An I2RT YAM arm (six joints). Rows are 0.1 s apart.
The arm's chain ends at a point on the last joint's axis. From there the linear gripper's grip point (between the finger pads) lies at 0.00 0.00 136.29 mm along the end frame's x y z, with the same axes.
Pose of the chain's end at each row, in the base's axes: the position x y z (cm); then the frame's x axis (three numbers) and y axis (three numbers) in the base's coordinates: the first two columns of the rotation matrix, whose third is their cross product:
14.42, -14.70, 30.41, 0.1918, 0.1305, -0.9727, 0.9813, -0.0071, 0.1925
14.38, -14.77, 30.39, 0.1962, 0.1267, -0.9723, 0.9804, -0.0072, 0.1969
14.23, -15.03, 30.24, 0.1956, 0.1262, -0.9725, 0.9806, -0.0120, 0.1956
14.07, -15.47, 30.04, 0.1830, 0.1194, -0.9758, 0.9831, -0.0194, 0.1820
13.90, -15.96, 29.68, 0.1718, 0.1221, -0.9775, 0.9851, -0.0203, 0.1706
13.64, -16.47, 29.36, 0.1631, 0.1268, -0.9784, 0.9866, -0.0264, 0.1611
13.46, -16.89, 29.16, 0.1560, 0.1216, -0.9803, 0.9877, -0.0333, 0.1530
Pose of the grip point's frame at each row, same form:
14.67, -28.21, 28.65, 0.1918, 0.1305, -0.9727, 0.9813, -0.0071, 0.1925
14.62, -28.29, 28.68, 0.1962, 0.1267, -0.9723, 0.9804, -0.0072, 0.1969
14.41, -28.55, 28.52, 0.1956, 0.1262, -0.9725, 0.9806, -0.0120, 0.1956
14.11, -29.00, 28.39, 0.1830, 0.1194, -0.9758, 0.9831, -0.0194, 0.1820
13.91, -29.48, 27.99, 0.1718, 0.1221, -0.9775, 0.9851, -0.0203, 0.1706
13.57, -29.98, 27.60, 0.1631, 0.1268, -0.9784, 0.9866, -0.0264, 0.1611
13.27, -30.41, 27.45, 0.1560, 0.1216, -0.9803, 0.9877, -0.0333, 0.1530

